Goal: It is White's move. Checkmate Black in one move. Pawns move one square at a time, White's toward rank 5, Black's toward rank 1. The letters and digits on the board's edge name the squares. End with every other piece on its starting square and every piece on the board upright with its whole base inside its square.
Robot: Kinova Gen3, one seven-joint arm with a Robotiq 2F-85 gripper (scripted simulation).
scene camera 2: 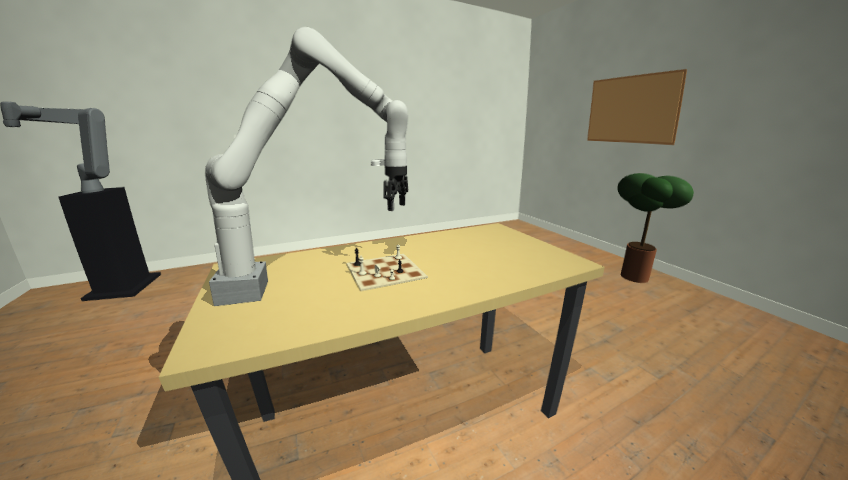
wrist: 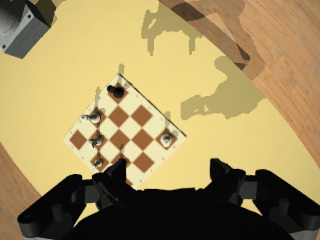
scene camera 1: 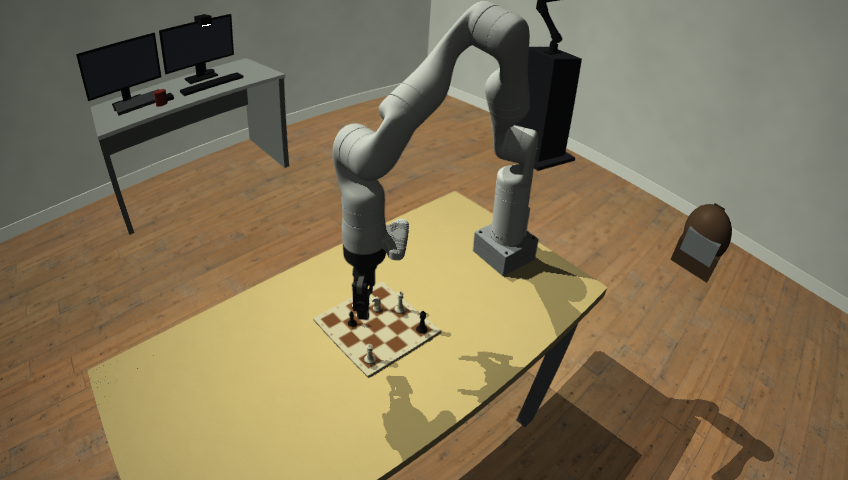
Scene:
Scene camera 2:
my gripper: 397,208
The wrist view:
my gripper: 167,169
chessboard: 130,127
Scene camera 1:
my gripper: 366,301
chessboard: 392,335

